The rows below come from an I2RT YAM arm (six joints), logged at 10 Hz.
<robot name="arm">
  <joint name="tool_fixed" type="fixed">
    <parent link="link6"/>
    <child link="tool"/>
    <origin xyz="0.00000 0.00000 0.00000" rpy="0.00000 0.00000 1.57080"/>
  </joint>
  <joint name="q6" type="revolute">
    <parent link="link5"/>
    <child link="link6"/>
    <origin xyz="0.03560 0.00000 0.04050" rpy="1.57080 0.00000 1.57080"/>
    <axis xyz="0 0 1"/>
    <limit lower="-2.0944" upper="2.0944"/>
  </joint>
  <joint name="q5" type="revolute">
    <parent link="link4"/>
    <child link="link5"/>
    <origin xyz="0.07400 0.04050 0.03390" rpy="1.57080 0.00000 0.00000"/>
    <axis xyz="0 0 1"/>
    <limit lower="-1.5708" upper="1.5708"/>
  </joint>
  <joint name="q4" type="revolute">
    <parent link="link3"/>
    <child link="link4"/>
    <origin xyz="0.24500 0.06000 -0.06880"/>
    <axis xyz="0 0 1"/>
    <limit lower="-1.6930" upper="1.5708"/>
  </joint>
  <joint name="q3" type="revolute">
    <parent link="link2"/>
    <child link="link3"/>
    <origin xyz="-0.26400 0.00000 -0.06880" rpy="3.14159 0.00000 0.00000"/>
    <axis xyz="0 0 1"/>
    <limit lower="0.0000" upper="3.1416"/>
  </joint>
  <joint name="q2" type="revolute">
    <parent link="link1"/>
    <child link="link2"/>
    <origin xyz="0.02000 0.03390 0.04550" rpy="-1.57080 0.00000 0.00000"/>
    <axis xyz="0 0 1"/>
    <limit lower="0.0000" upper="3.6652"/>
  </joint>
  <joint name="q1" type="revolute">
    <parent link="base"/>
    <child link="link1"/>
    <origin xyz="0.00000 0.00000 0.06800"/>
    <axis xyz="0 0 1"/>
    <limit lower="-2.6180" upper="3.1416"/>
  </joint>
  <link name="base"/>
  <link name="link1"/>
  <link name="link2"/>
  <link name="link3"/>
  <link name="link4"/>
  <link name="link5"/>
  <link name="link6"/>
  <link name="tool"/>
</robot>
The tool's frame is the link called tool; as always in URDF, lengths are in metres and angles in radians.
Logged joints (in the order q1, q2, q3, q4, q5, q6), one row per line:
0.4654, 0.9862, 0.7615, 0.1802, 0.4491, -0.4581
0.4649, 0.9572, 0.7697, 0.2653, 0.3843, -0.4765
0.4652, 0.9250, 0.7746, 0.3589, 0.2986, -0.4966
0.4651, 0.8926, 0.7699, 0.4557, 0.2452, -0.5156
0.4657, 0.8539, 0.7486, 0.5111, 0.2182, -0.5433
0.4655, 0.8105, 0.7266, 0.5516, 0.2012, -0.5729
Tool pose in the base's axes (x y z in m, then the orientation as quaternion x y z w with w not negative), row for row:
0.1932, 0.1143, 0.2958, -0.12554, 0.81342, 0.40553, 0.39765
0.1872, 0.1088, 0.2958, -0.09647, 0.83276, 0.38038, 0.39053
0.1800, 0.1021, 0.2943, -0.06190, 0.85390, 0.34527, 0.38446
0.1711, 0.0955, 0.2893, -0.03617, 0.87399, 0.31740, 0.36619
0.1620, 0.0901, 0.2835, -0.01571, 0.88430, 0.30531, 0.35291
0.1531, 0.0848, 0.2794, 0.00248, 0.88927, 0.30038, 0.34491
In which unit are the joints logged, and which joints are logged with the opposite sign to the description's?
The joints are logged in radians. Opposite sign: q4, q5, q6.
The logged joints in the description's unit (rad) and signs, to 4 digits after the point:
0.4654, 0.9862, 0.7615, -0.1802, -0.4491, 0.4581
0.4649, 0.9572, 0.7697, -0.2653, -0.3843, 0.4765
0.4652, 0.9250, 0.7746, -0.3589, -0.2986, 0.4966
0.4651, 0.8926, 0.7699, -0.4557, -0.2452, 0.5156
0.4657, 0.8539, 0.7486, -0.5111, -0.2182, 0.5433
0.4655, 0.8105, 0.7266, -0.5516, -0.2012, 0.5729

